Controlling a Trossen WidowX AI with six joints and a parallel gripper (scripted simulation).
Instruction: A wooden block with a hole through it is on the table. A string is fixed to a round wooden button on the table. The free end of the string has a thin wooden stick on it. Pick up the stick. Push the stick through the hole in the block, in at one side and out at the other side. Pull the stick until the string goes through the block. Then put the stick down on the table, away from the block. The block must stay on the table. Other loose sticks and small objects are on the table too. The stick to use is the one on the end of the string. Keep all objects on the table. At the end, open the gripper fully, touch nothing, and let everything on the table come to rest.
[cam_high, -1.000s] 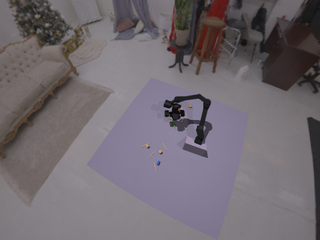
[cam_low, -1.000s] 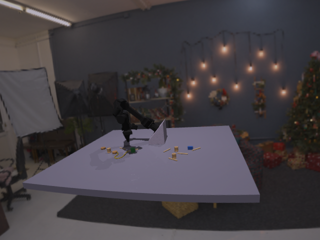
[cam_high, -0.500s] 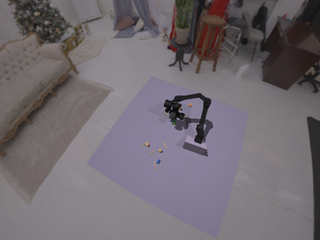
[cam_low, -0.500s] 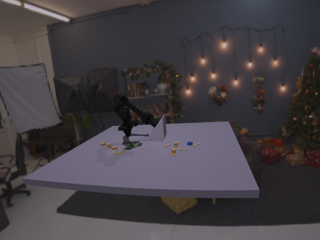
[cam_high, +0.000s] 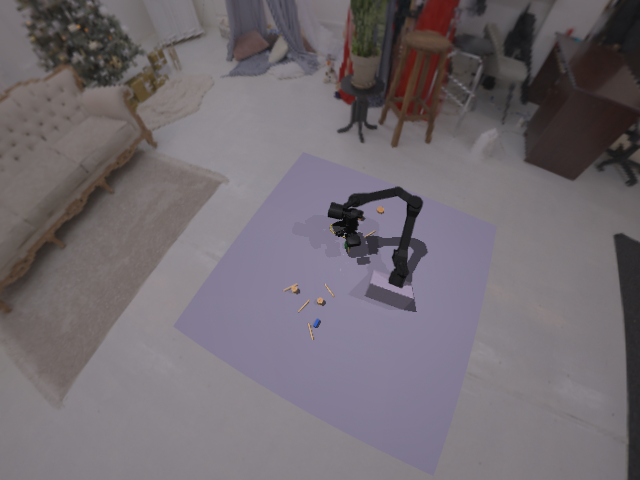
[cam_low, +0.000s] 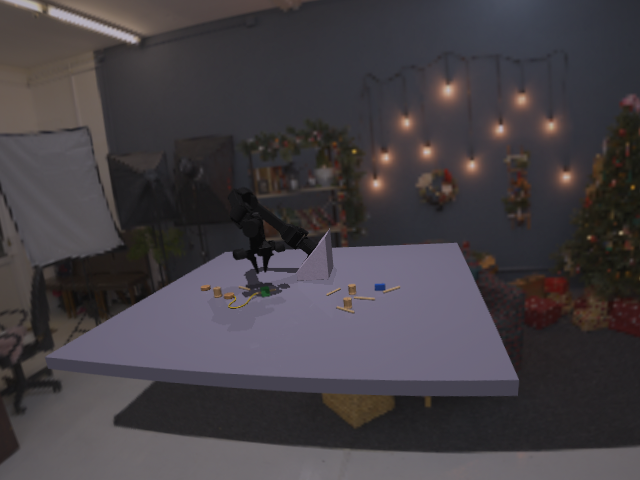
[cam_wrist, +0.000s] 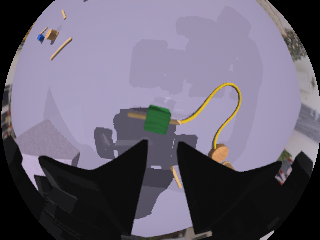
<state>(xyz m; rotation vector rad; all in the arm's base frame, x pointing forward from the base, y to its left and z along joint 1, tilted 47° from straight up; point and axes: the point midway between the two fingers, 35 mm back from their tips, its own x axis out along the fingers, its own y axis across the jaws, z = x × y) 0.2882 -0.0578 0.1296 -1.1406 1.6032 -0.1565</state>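
Right now my gripper tip is 7 cm above the green block. Round my gripper tip: round wooden button: 14 cm to the right, 8 cm below, 2 cm ahead; then round piece: 29 cm to the right, 8 cm below, 8 cm behind; then thin wooden stick: 8 cm below, 1 cm to the right.
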